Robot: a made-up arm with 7 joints.
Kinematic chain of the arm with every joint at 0, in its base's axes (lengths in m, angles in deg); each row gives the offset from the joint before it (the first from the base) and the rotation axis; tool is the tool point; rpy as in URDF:
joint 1: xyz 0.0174 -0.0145 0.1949 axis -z
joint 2: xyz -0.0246 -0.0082 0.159 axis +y
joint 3: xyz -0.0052 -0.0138 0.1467 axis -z
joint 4: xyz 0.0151 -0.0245 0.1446 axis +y
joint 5: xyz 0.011 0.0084 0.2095 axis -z
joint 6: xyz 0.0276 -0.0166 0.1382 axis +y
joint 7: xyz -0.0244 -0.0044 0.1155 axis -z
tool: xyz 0.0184 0.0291 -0.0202 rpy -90 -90 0
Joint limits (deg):
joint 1: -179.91..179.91
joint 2: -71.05..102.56
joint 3: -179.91..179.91
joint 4: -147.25..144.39
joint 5: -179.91..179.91
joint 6: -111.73..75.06
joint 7: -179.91..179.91
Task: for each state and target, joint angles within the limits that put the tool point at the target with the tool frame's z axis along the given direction. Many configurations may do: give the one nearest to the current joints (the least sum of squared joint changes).
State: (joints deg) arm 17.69 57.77 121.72 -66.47 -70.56 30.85 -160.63
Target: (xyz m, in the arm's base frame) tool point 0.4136 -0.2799 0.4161 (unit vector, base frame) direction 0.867 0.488 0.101
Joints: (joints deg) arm 52.94 25.17 156.69 -100.84 -55.39 35.86 -133.46
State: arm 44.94 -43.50 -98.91 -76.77 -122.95 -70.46 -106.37
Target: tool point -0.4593 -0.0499 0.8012 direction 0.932 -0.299 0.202
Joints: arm 32.77 -40.10 -75.48 -47.61 -105.99 -41.64 -76.38
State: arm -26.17 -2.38 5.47 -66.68 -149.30 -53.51 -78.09
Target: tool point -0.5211 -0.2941 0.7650 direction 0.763 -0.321 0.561
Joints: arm -21.25 -48.11 -1.21 -19.96 -153.28 -20.18 -78.42
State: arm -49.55 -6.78 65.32 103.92 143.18 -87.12 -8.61
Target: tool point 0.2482 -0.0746 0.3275 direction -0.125 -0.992 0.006
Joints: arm -53.95 12.18 56.56 131.02 169.04 -81.88 3.76
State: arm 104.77 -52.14 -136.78 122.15 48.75 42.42 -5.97
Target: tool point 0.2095 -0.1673 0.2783 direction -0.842 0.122 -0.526
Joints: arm 127.13 -65.35 -118.61 135.77 55.22 45.11 -5.76
